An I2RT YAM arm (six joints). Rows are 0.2 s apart.
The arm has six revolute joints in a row. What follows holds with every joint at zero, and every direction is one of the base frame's. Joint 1 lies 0.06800 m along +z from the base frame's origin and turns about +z. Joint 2 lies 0.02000 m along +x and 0.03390 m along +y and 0.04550 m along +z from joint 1 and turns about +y. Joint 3 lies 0.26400 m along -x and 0.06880 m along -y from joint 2 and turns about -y. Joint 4 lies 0.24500 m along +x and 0.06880 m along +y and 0.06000 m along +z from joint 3 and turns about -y. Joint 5 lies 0.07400 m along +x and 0.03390 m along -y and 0.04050 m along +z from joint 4 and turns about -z. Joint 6 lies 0.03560 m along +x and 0.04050 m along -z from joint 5 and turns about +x. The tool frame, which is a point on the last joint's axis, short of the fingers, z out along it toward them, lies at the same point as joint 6; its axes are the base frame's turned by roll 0.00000, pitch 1.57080 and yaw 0.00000 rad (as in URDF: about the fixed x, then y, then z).
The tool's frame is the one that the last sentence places.
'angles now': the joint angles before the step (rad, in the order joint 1, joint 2, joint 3, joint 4, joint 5, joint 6). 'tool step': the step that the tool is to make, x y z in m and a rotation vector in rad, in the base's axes. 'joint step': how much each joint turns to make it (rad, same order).
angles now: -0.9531 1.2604 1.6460 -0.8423 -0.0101 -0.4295
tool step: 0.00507 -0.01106 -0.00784 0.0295 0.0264 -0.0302
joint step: -0.0056 0.0364 0.0036 -0.0066 0.0240 0.0072
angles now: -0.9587 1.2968 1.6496 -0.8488 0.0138 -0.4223
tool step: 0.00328 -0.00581 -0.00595 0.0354 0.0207 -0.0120
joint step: -0.0015 0.0250 0.0072 -0.0232 0.0075 0.0081
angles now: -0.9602 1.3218 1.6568 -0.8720 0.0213 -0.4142
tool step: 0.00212 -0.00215 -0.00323 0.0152 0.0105 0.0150
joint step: 0.0002 0.0103 0.0001 -0.0082 -0.0127 -0.0076
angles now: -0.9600 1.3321 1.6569 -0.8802 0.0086 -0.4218
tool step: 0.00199 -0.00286 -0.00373 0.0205 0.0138 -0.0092
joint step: 0.0011 0.0137 0.0031 -0.0141 0.0084 0.0059
